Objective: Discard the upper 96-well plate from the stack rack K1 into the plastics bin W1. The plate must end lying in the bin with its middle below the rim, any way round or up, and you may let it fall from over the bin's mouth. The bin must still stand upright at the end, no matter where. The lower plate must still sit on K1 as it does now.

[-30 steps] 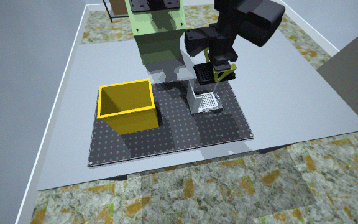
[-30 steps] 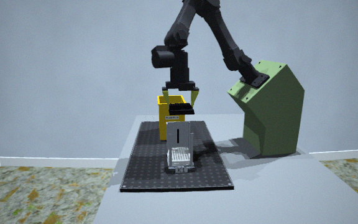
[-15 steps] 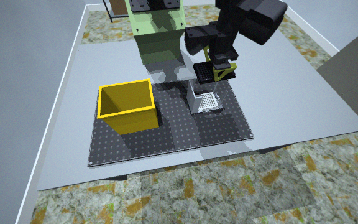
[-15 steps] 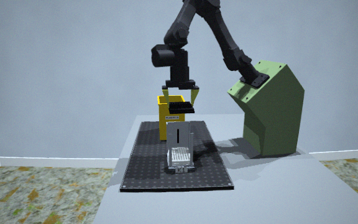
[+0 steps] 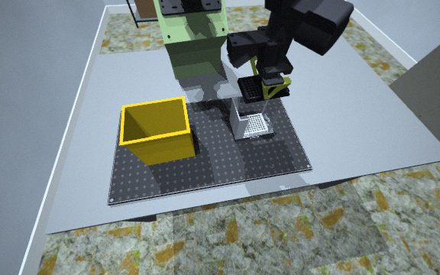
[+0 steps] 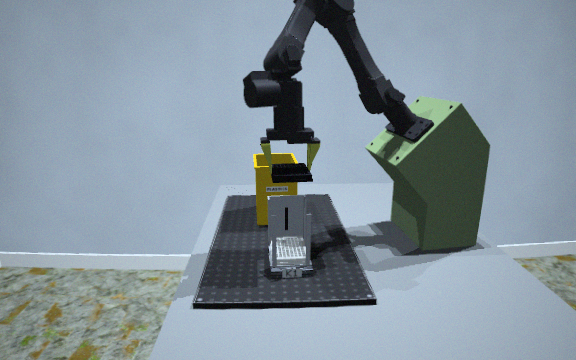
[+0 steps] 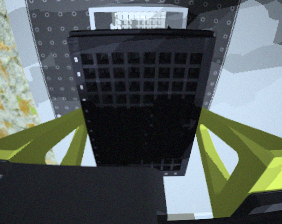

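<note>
My gripper is now right at the black 96-well plate. The rest, counted from my hand: yellow plastics bin W1: 1 cm ahead, 31 cm to the right, 14 cm below; white 96-well plate: 20 cm below.
</note>
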